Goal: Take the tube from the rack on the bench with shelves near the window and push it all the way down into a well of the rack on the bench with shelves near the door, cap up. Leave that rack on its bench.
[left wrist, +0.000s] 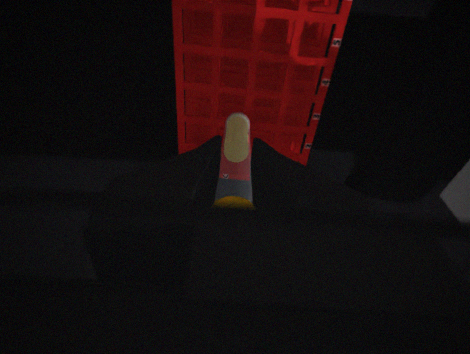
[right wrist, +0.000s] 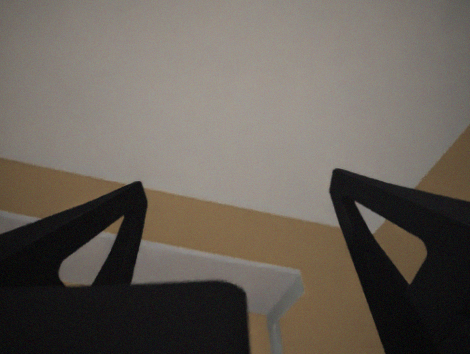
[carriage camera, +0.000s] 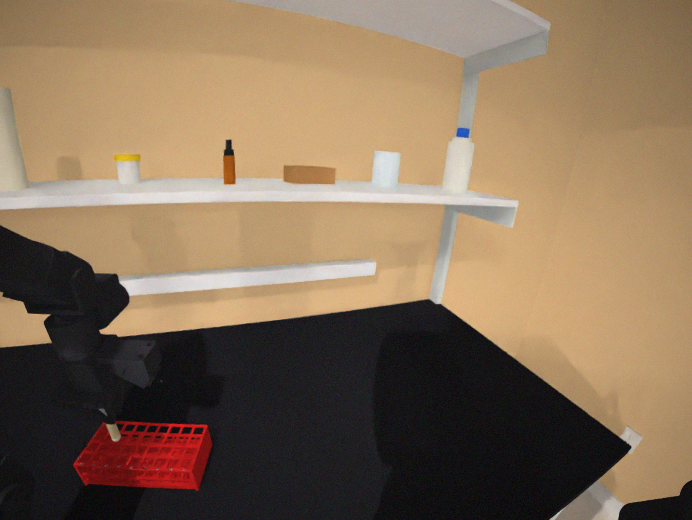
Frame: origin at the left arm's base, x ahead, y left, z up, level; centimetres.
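Where they show: left gripper, fingertip midpoint: [left wrist: 236, 149] [carriage camera: 114, 419]; right gripper, fingertip midpoint: [right wrist: 237, 185].
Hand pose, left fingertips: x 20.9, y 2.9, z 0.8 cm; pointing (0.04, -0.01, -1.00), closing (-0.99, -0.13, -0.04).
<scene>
Things, the pixels of their top centre, and the offset from my left fingertips. "spot": a spot on its surface instead. Level surfaces: height alone.
- red rack, top centre: [left wrist: 256, 34] [carriage camera: 143, 444] dx +0.0, dy -3.9, dz -5.4 cm
- black bench top, surface height: dz -11.1 cm
- clear tube, top centre: [left wrist: 226, 259] [carriage camera: 98, 393] dx -0.1, dy +0.9, dz +5.6 cm
- white shelf, surface height: dz +34.3 cm
- yellow-lidded jar, surface spot: [carriage camera: 128, 170] spot: dx +27.2, dy +9.6, dz +37.4 cm
- brown dropper bottle, surface spot: [carriage camera: 229, 167] spot: dx +30.9, dy -11.5, dz +38.1 cm
- brown box, surface spot: [carriage camera: 309, 174] spot: dx +40.6, dy -27.1, dz +36.8 cm
- pale cup, surface spot: [carriage camera: 385, 168] spot: dx +46.7, dy -45.8, dz +39.3 cm
- blue-capped bottle, surface spot: [carriage camera: 458, 164] spot: dx +51.7, dy -66.8, dz +42.3 cm
A red rack [carriage camera: 204, 455] [left wrist: 178, 100] with many square wells stands on a black bench top [carriage camera: 302, 402]. A clear tube [carriage camera: 114, 431] [left wrist: 237, 137] with pale yellow contents and a yellow cap is held by my left gripper [carriage camera: 110, 419] [left wrist: 236, 149], which is shut on it. The tube is close to upright, leaning slightly, with its rounded end down and over the rack's far left part in the carriage view. Whether its tip is inside a well I cannot tell. My right gripper [right wrist: 237, 185] is open and empty, facing the ceiling and upper wall.
A white shelf [carriage camera: 251, 192] above the bench holds a yellow-lidded jar [carriage camera: 128, 170], a brown dropper bottle [carriage camera: 229, 167], a brown box [carriage camera: 309, 174], a pale cup [carriage camera: 385, 168] and a blue-capped bottle [carriage camera: 458, 164]. A white rail [carriage camera: 251, 276] runs along the wall.
</scene>
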